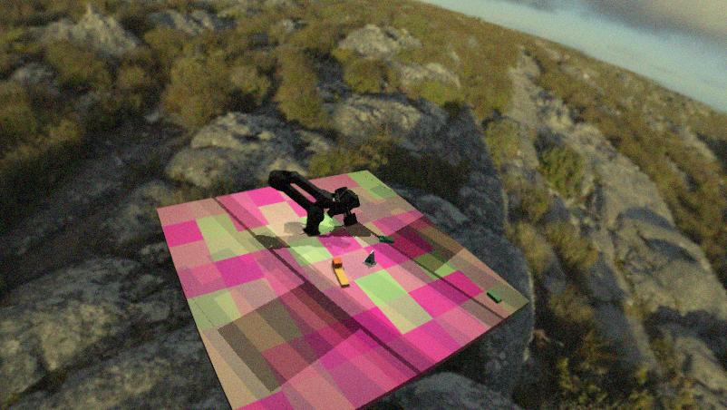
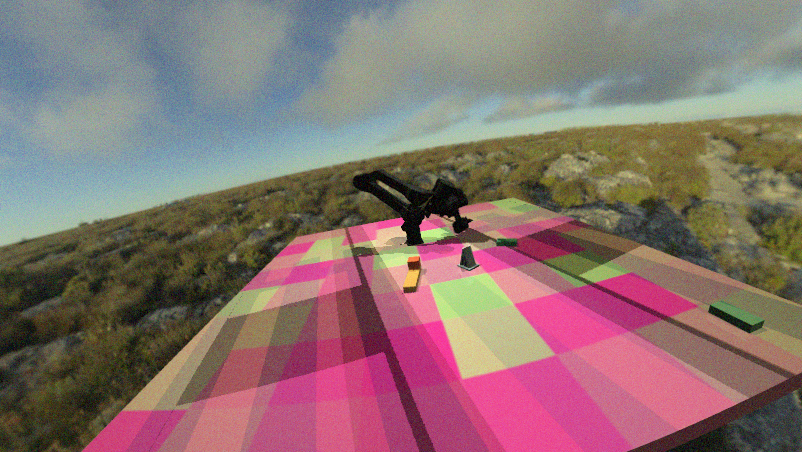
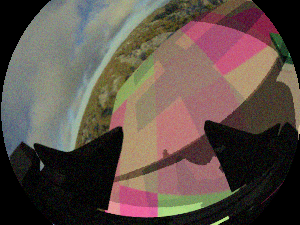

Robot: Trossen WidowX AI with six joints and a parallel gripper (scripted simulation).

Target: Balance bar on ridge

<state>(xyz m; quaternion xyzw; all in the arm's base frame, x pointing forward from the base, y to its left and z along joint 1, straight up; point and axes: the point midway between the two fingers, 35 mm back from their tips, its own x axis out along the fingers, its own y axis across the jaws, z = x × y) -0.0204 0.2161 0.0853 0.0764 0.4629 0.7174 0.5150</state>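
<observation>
Right now my gripper tip is 330 mm short of the bar, 280 mm to the left of it and 50 mm above it. From my gripper tip the other things lie so: dark ridge: 330 mm ahead, 120 mm to the right, 40 mm below.
</observation>
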